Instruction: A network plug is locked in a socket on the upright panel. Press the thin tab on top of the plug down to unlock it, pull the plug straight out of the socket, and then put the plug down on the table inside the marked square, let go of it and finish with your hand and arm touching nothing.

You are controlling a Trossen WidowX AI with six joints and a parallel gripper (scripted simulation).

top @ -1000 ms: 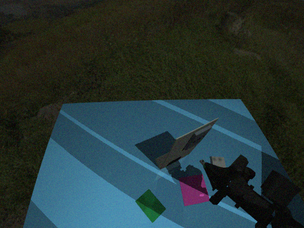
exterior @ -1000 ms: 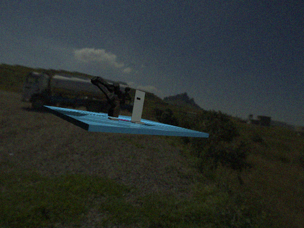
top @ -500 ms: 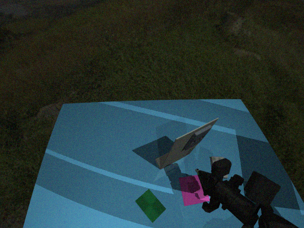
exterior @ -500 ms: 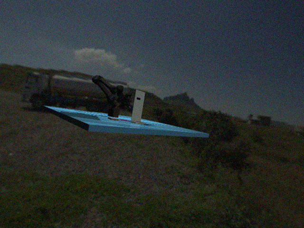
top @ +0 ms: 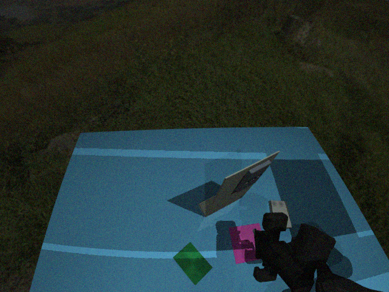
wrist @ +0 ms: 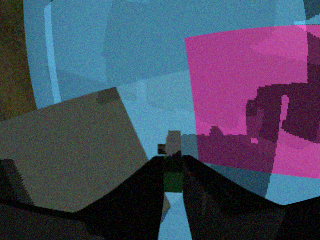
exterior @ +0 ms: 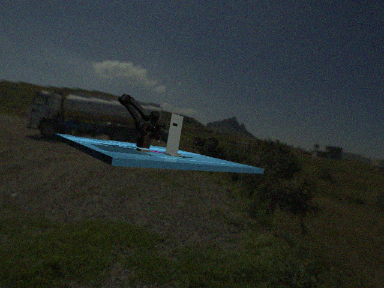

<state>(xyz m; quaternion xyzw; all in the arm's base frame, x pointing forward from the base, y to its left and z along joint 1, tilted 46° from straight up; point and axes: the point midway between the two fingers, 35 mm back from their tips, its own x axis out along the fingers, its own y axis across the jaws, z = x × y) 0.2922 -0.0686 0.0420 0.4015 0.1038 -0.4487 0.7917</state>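
Right now my gripper tip is 2 cm past the magenta square and 9 cm above it. Also, from my gripper tip: network plug: right at my gripper tip; upright panel: 13 cm ahead, 3 cm to the left, 5 cm above.
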